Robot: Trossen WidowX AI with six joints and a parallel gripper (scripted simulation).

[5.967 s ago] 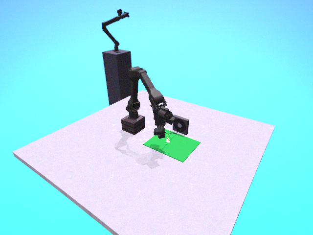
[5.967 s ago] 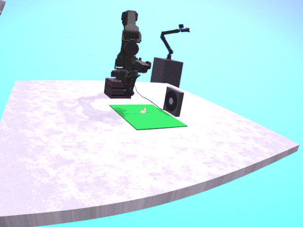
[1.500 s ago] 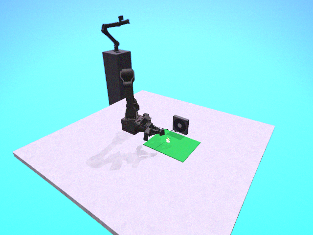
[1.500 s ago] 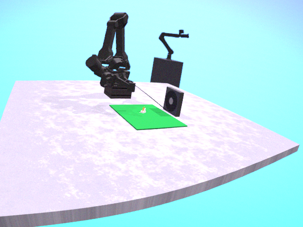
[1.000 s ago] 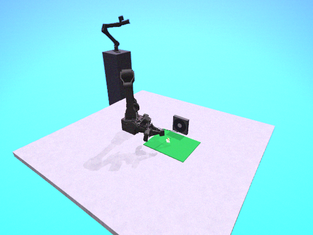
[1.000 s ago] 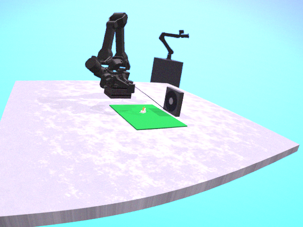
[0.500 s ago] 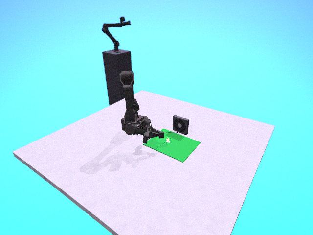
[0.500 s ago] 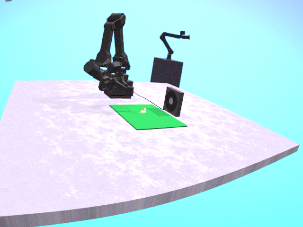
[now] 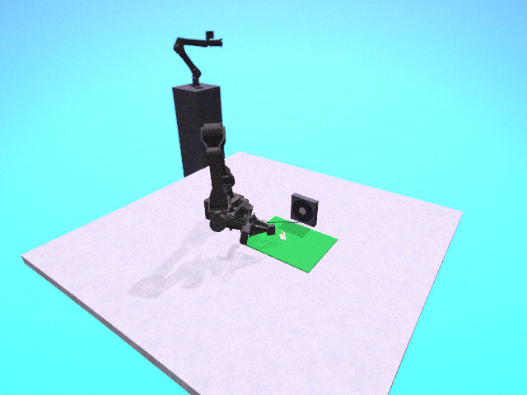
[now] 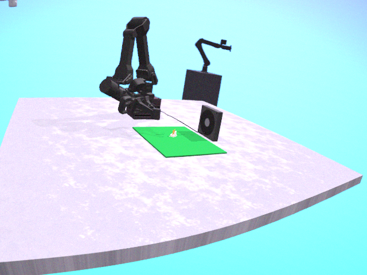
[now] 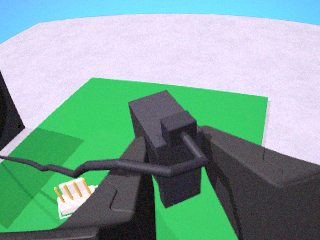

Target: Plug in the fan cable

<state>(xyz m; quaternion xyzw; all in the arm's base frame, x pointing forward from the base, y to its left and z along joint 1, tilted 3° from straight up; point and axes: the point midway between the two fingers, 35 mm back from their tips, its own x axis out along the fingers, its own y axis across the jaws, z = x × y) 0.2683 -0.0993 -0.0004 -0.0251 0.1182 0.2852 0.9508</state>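
The white four-pin fan header lies 100 mm below my gripper tip and 90 mm to the left of it. Also, from my gripper tip: dark fan plug: 10 mm below; green board: 110 mm below, 90 mm to the left, 40 mm ahead; black fan: 240 mm to the left, 40 mm below, 10 mm ahead.
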